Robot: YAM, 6 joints.
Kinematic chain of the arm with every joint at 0, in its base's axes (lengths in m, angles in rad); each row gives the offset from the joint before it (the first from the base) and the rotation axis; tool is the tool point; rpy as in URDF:
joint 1: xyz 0 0 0.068 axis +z
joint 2: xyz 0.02 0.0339 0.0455 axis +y
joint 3: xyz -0.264 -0.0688 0 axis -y
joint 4: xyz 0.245 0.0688 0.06 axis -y
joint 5: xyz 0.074 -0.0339 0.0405 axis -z
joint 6: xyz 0.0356 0 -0.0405 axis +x
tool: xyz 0 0 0 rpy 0 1.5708 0
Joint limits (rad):
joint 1: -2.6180..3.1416
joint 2: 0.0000..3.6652
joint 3: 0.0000..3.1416
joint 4: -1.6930..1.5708
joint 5: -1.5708..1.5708
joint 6: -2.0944..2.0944
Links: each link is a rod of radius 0.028 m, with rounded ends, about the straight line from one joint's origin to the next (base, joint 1, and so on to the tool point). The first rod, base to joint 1, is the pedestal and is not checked.
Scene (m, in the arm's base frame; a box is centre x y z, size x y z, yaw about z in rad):
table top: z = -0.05
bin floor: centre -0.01 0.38 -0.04 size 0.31 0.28 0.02 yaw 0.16
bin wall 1: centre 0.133 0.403 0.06 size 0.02 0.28 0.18 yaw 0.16
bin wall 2: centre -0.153 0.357 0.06 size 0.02 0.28 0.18 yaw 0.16
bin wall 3: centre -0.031 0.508 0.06 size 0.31 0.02 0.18 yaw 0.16
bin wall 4: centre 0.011 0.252 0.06 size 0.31 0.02 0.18 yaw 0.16
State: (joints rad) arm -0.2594 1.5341 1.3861 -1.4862 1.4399 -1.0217
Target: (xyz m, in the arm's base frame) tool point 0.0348 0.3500 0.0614
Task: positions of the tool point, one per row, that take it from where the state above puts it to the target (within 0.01 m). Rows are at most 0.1 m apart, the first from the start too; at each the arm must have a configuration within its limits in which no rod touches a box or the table.
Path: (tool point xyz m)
1: 0.2709 -0.0347 0.3144
2: 0.2842 0.0402 0.3060
3: 0.2760 0.1193 0.2968
4: 0.2452 0.1961 0.2869
5: 0.1927 0.2642 0.2762
6: 0.1210 0.3173 0.2648
7: 0.0348 0.3500 0.2527
8: 0.0348 0.3638 0.1556
9: 0.0348 0.3500 0.0614

